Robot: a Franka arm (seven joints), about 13 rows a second.
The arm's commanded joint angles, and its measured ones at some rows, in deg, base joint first. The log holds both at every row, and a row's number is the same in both.
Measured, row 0:
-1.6, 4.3, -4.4, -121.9, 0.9, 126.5, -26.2
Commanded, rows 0 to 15:
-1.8, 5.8, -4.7, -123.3, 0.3, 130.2, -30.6
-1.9, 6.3, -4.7, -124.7, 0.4, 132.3, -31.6
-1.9, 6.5, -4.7, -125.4, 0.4, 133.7, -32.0
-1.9, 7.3, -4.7, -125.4, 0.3, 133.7, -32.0
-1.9, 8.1, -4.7, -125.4, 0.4, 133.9, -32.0
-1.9, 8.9, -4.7, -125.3, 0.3, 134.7, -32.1
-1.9, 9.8, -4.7, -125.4, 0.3, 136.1, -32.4
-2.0, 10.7, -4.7, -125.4, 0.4, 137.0, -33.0
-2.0, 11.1, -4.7, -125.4, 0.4, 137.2, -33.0
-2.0, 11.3, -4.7, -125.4, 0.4, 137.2, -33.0
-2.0, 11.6, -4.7, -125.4, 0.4, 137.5, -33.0
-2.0, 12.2, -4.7, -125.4, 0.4, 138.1, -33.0
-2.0, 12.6, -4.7, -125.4, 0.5, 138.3, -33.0
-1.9, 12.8, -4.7, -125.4, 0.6, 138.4, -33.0
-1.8, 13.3, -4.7, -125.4, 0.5, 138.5, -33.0
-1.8, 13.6, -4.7, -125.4, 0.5, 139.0, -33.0
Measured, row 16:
-1.9, 13.0, -4.6, -125.3, 0.8, 137.6, -32.2
